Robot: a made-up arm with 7 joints. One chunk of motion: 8 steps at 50 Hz.
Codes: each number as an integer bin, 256 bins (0 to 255) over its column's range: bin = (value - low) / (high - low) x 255, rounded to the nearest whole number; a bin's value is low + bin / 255 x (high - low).
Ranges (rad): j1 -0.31..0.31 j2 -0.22..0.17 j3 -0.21..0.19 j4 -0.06..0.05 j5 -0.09..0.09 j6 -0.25..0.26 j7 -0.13..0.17
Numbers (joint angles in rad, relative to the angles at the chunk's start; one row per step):
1: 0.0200 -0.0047 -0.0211 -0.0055 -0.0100 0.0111 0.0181
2: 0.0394 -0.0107 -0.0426 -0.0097 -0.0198 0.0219 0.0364
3: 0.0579 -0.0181 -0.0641 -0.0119 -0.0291 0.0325 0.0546
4: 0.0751 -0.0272 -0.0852 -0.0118 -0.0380 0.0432 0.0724
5: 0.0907 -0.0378 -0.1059 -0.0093 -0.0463 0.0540 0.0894
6: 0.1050 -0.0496 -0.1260 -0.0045 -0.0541 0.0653 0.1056
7: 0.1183 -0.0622 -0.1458 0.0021 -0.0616 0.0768 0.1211
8: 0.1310 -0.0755 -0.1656 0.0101 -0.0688 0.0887 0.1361
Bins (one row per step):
1: 136 141 120 126 113 131 126
2: 144 137 107 117 99 136 141
3: 151 132 93 112 86 141 157
4: 158 126 80 112 74 147 172
5: 165 119 66 118 62 152 186
6: 171 111 54 129 51 158 200
7: 176 103 41 144 40 163 213
8: 181 94 28 163 30 169 226

